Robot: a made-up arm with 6 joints. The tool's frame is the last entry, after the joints.
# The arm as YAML. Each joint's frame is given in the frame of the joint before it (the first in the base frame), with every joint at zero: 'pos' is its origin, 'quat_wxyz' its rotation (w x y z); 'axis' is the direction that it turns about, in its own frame. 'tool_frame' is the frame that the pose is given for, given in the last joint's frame.
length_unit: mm
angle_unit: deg
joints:
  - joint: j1
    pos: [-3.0, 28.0, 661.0]
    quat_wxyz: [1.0, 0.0, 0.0, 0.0]
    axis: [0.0, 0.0, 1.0]
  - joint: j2
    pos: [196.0, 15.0, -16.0]
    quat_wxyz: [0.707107, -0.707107, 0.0, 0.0]
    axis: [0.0, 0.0, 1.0]
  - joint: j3
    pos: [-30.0, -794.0, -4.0]
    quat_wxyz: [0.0, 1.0, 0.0, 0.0]
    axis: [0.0, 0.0, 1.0]
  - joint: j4
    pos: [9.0, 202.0, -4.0]
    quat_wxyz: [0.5, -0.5, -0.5, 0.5]
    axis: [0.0, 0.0, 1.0]
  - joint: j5
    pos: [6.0, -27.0, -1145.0]
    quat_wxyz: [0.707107, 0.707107, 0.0, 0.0]
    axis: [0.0, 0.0, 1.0]
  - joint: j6
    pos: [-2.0, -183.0, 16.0]
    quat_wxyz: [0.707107, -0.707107, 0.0, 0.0]
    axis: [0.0, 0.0, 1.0]
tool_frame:
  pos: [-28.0, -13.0, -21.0]
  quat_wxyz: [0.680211, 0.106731, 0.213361, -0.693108]
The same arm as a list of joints. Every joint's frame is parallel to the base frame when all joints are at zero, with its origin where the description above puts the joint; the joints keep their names.
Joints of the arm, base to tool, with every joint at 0 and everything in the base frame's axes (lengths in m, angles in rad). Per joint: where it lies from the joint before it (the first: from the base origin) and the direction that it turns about. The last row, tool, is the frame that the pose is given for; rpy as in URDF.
j1: axis 0 0 1 origin -0.003 0.028 0.661
j2: axis 0 1 0 origin 0.196 0.015 -0.016
j3: axis 0 -1 0 origin -0.03 -0.004 0.794
j4: axis -1 0 0 origin 0.009 0.004 0.202
j5: axis 0 -1 0 origin 1.145 -0.027 0.006
j6: axis -1 0 0 origin 0.183 -0.016 -0.002
tool: origin 0.021 -0.013 -0.028 rpy 1.4278 0.0519 -1.1165

